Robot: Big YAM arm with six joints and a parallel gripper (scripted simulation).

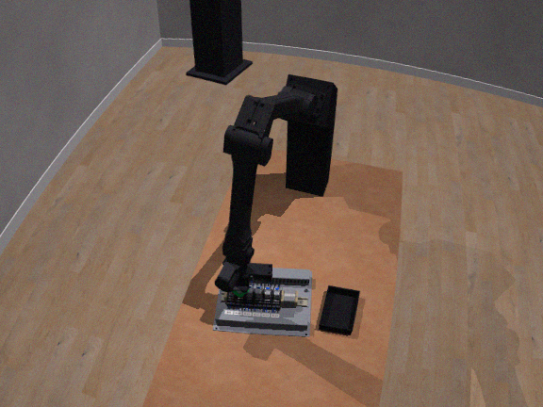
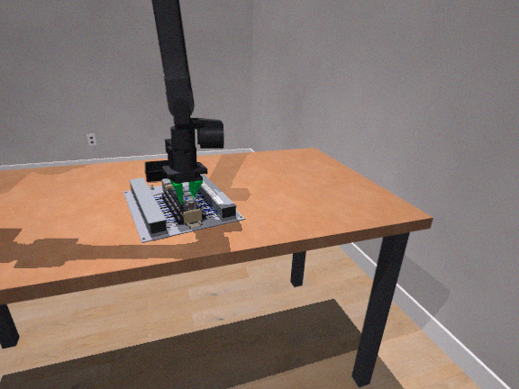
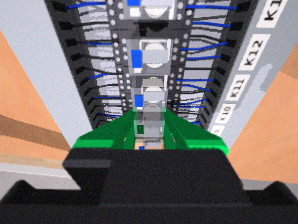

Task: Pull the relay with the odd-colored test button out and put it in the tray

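Now: hand right at the grey relay. Also, from my hand: black tray: 320 mm to the left, 110 mm behind, 30 mm below.
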